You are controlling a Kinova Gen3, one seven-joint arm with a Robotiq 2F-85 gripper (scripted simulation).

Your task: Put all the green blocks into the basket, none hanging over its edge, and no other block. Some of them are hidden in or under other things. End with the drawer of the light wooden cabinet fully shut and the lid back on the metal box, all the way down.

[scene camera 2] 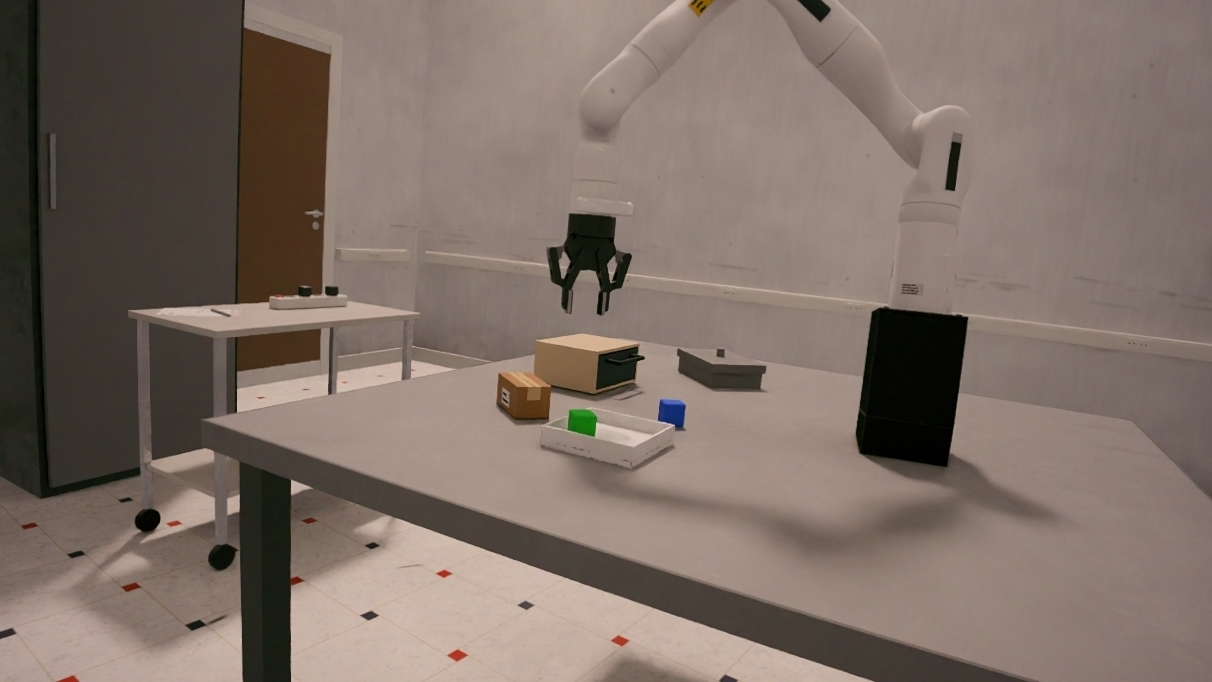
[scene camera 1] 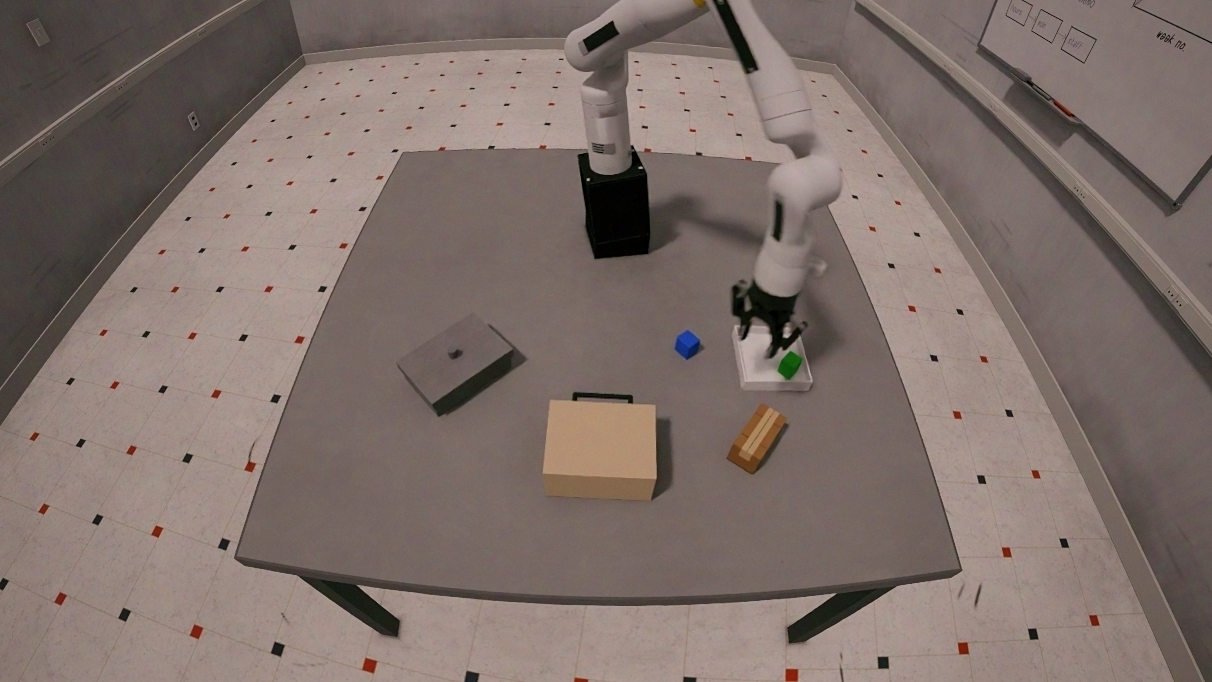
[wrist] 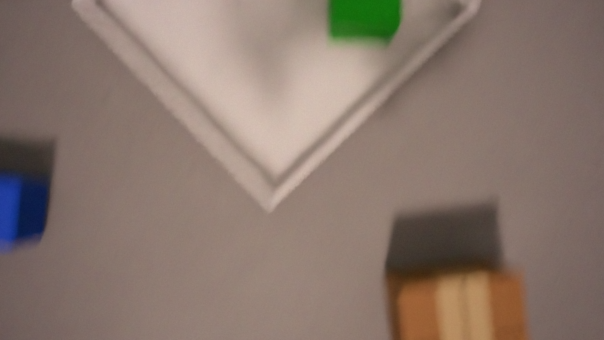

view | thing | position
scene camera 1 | gripper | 753, 348
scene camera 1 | white basket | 761, 375
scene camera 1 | light wooden cabinet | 598, 450
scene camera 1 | brown cardboard box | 748, 450
